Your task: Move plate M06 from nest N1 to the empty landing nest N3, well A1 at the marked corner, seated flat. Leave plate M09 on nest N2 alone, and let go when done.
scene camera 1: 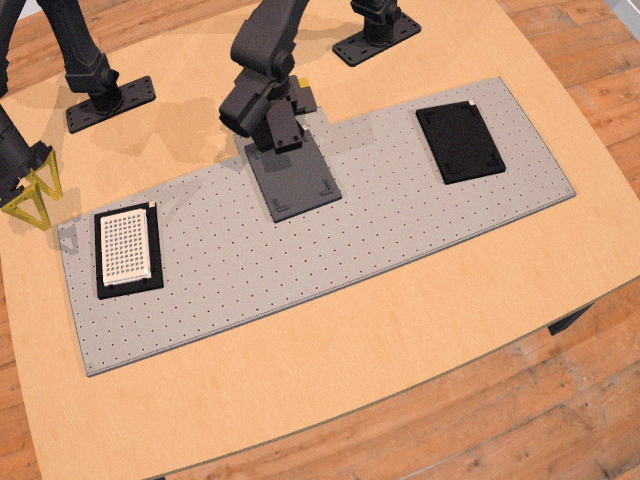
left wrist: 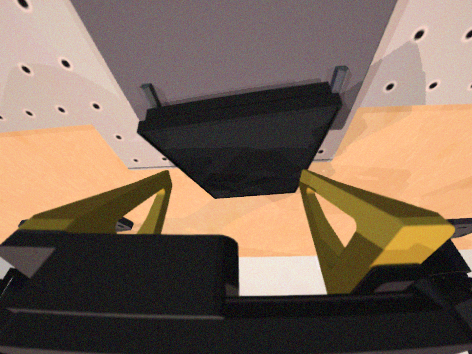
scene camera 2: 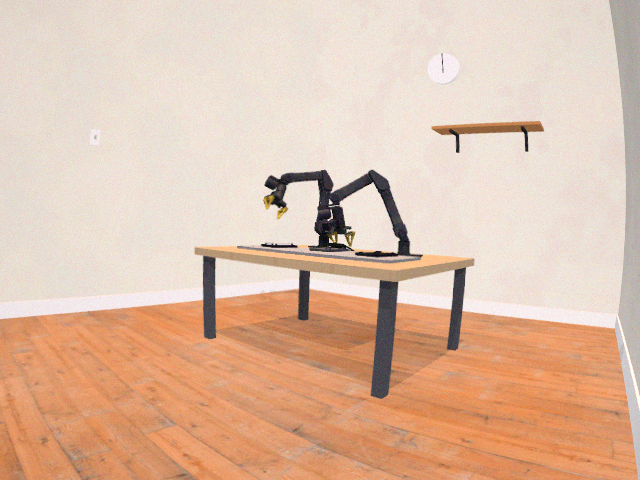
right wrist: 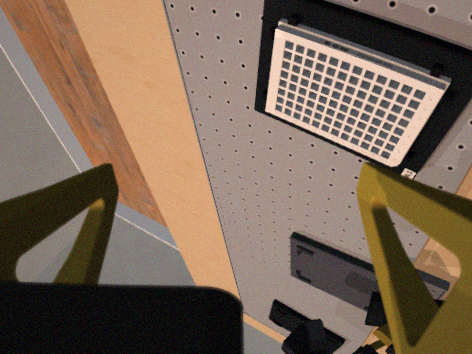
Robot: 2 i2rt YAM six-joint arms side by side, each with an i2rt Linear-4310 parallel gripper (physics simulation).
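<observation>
A black, plate-sized slab [left wrist: 245, 150], apparently plate M06, lies tilted and skewed at the rear posts of the grey middle nest [scene camera 1: 299, 180] [left wrist: 240, 40] [right wrist: 325, 275]; its label is unreadable, and the arm largely hides it in scene camera 1. My left gripper [left wrist: 235, 177] [scene camera 2: 342, 242] is open around the slab's far end; the right-hand fingertip in that view is close to it, contact unclear. White plate M09 [scene camera 1: 125, 246] [right wrist: 345, 97] sits on its black nest [scene camera 1: 155, 273]. The black nest at the right [scene camera 1: 460, 142] is empty. My right gripper [scene camera 1: 53, 212] [scene camera 2: 273, 212] [right wrist: 237, 176] is open and empty, high near M09's nest.
The nests stand on a perforated grey board [scene camera 1: 372, 206] on the wooden table [scene camera 1: 330, 372]. The black arm bases [scene camera 1: 111, 103] [scene camera 1: 377, 38] stand behind the board. The left arm's wrist [scene camera 1: 248, 111] hangs over the middle nest's rear part.
</observation>
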